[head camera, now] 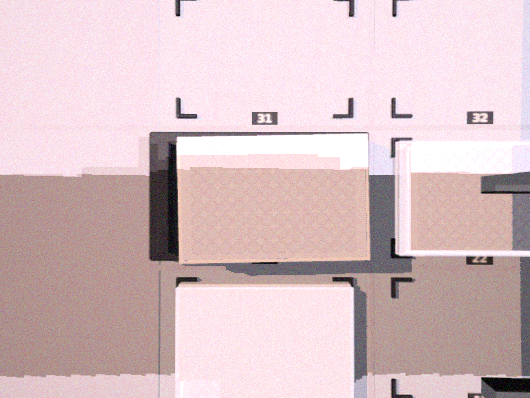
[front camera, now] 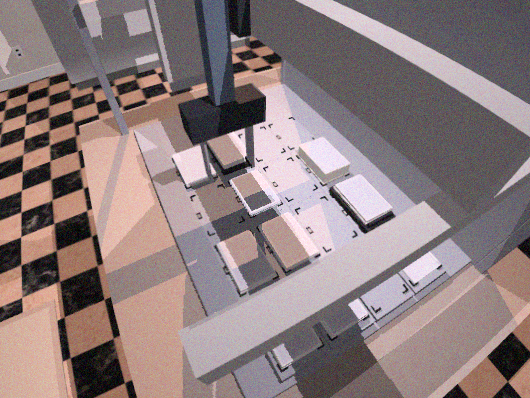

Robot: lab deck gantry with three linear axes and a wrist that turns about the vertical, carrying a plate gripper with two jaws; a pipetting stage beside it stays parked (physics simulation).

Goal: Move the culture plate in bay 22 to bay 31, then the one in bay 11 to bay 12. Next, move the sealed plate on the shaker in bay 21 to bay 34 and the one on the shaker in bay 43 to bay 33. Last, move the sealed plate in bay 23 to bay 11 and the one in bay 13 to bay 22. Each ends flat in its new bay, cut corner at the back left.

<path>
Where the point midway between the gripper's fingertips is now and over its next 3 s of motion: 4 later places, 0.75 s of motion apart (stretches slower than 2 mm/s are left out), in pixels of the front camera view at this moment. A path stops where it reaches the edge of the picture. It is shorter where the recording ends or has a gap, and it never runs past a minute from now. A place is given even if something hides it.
The gripper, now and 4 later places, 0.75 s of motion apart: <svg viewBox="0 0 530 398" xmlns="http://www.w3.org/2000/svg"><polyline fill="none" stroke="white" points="230,170 240,155 242,164 242,168 241,166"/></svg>
</path>
